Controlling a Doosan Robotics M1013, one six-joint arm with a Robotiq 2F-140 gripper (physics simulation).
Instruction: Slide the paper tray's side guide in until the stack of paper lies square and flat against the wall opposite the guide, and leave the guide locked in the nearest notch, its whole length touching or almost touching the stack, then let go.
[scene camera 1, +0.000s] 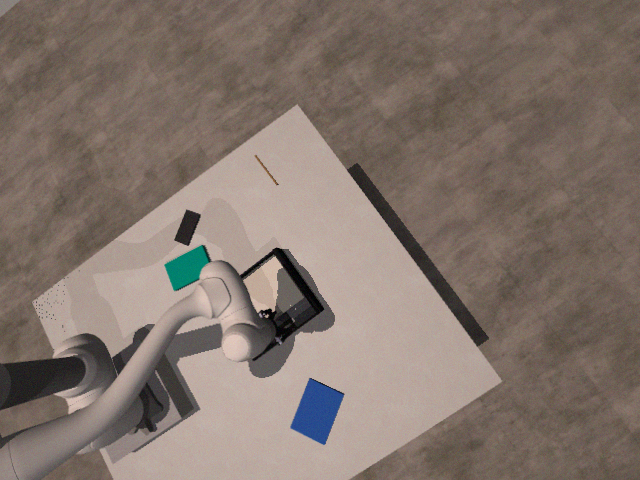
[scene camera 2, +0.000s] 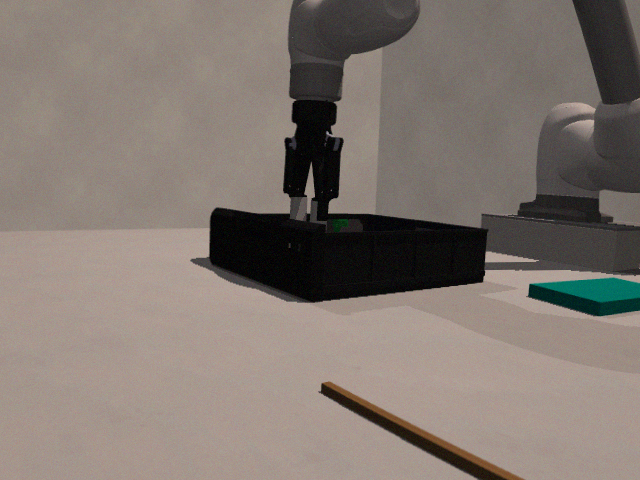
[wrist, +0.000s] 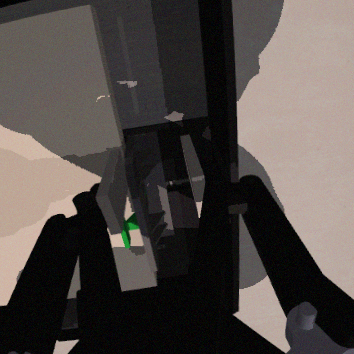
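Seen in the pictures: gripper, between the fingertips: (scene camera 1: 283, 320) (wrist: 153, 158); arm's base, origin of its link: (scene camera 1: 136, 402) (scene camera 2: 565, 219).
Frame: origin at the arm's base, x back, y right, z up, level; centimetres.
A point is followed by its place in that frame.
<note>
The black paper tray (scene camera 1: 306, 286) @[x -83.6, y 6.6, z -5.2 cm] (scene camera 2: 392, 258) @[x -71.5, y -12.8, z -3.9 cm] (wrist: 218, 88) @[x -73.3, y 17.0, z -2.3 cm] sits mid-table. The beige paper stack (scene camera 1: 261, 281) @[x -70.3, y -6.6, z -4.5 cm] (wrist: 42, 88) @[x -75.5, y 4.5, z -4.5 cm] lies inside it, partly in the arm's shadow. The grey side guide (scene camera 1: 305, 310) @[x -77.0, y 13.7, z -6.7 cm] (wrist: 158, 70) @[x -74.7, y 13.3, z -6.8 cm] stands along the stack's edge, near the tray's wall. A small green latch (scene camera 2: 339, 224) @[x -64.2, y 7.7, z -1.4 cm] (wrist: 128, 227) @[x -63.7, y 8.2, z -1.5 cm] shows on the guide. My gripper (scene camera 1: 273, 317) @[x -68.2, y 11.4, z -4.2 cm] (scene camera 2: 309, 209) (wrist: 153, 158) @[x -68.2, y 11.4, z -4.2 cm] reaches down into the tray at the guide's near end. Its fingers stand part-way open, one on each side of the guide's grip, and hold nothing. I cannot tell whether the guide touches the stack along its whole length.
On the table (scene camera 1: 388, 310) @[x -102.9, y 34.3, z -8.6 cm] lie a teal block (scene camera 1: 187, 267) @[x -46.8, y -33.0, z -6.9 cm] (scene camera 2: 589, 294) @[x -54.2, y -33.3, z -6.9 cm], a blue block (scene camera 1: 317, 410) @[x -56.3, y 47.0, z -7.8 cm], a small dark block (scene camera 1: 187, 227) @[x -56.8, y -48.0, z -7.9 cm] and a thin wooden stick (scene camera 1: 266, 170) @[x -100.6, y -44.3, z -8.1 cm] (scene camera 2: 413, 433) @[x -101.0, y -45.3, z -8.0 cm]. The robot's base (scene camera 2: 563, 237) @[x -15.0, y -7.7, z -3.2 cm] stands at the table's corner.
</note>
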